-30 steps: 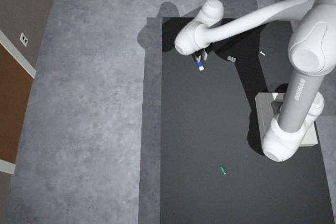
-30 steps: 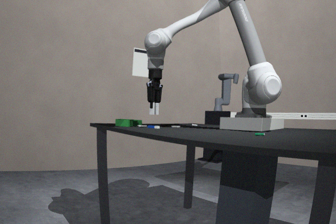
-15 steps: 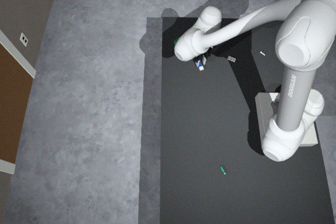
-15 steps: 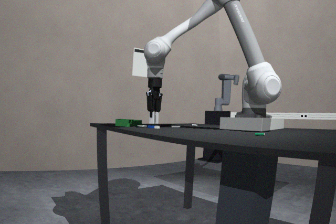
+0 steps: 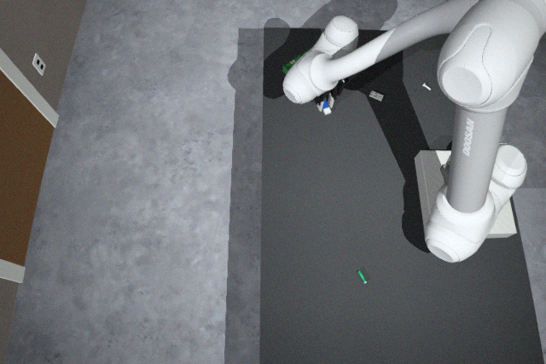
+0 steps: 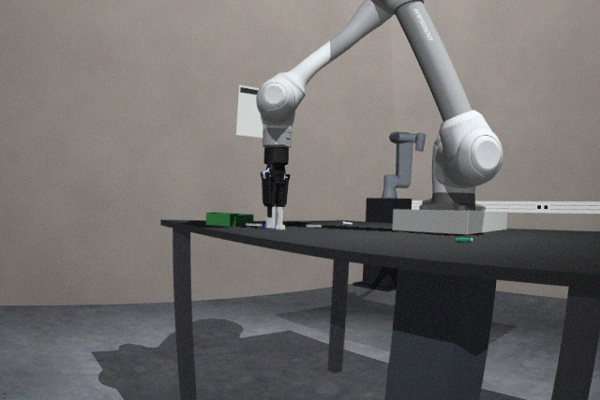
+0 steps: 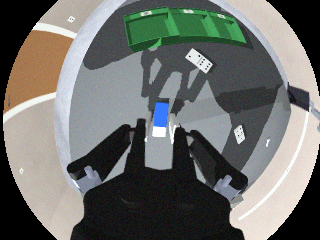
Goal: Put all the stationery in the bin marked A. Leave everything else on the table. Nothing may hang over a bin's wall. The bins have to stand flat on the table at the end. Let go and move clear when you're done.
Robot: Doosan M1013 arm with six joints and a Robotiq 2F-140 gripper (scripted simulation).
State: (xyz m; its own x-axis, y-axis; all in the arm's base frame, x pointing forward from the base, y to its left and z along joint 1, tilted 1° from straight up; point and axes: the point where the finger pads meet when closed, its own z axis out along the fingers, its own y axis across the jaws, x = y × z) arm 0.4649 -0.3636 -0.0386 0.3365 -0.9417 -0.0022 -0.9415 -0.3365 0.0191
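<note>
The blue-and-white eraser is 1 cm to the left of my hand and 3 cm below it. Also, from my hand: small white screw-like piece (41 cm behind, 10 cm to the right, 3 cm below); green marker-like stick (8 cm behind, 63 cm to the left, 3 cm below); long green bin (3 cm ahead, 21 cm to the right, 2 cm below).
</note>
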